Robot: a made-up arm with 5 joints.
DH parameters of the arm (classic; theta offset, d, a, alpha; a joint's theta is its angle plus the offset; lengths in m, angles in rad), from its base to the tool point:
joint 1: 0 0.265 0 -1.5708
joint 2: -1.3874 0 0.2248 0
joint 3: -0.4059 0 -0.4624 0
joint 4: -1.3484 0 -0.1 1.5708
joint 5: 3.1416 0.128 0 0
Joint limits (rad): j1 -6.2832..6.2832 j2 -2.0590..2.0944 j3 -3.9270..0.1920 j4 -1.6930..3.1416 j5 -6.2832..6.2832
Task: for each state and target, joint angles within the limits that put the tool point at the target. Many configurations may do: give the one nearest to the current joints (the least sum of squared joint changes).
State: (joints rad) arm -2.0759 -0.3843 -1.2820 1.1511 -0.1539
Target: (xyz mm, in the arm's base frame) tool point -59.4 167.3 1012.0
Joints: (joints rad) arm -1.2296 -1.0961 -1.9523 0.9481 -0.1539
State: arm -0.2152 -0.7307 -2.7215 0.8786 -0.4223
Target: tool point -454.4 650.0 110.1
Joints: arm -0.9607 -1.4556 -3.4798 0.7521 -0.4223
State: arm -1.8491 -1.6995 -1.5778 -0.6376 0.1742
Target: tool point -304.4 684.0 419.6
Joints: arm -1.1521 -1.9728 -1.9068 -0.5586 0.1742
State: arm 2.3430 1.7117 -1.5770 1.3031 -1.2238
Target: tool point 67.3 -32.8 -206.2
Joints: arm 2.6881 1.5644 -1.0477 1.7846 -1.2238
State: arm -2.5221 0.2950 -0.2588 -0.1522 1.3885
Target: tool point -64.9 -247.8 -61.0
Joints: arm -1.8269 0.0564 0.0243 -0.4257 1.3885
